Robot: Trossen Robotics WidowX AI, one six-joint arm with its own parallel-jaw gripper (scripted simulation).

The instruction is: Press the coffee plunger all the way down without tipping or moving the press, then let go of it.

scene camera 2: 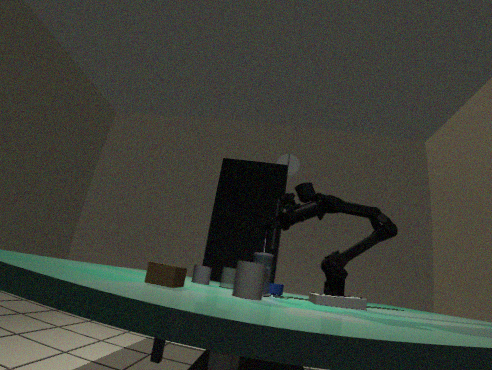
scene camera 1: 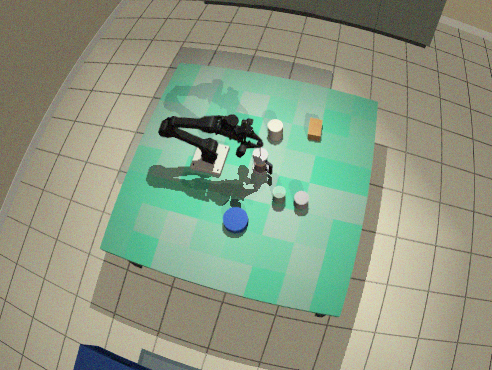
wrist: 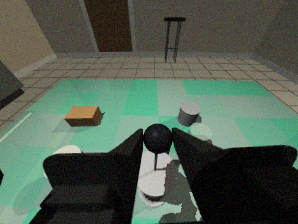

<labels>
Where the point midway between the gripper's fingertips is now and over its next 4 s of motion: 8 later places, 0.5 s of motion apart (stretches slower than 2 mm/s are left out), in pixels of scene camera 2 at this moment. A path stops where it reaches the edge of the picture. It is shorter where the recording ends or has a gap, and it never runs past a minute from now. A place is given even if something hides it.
The gripper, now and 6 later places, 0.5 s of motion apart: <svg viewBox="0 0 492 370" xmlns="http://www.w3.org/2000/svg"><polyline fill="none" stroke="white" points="265,225 263,231 262,238 260,241 259,242 259,243 260,241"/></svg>
</labels>
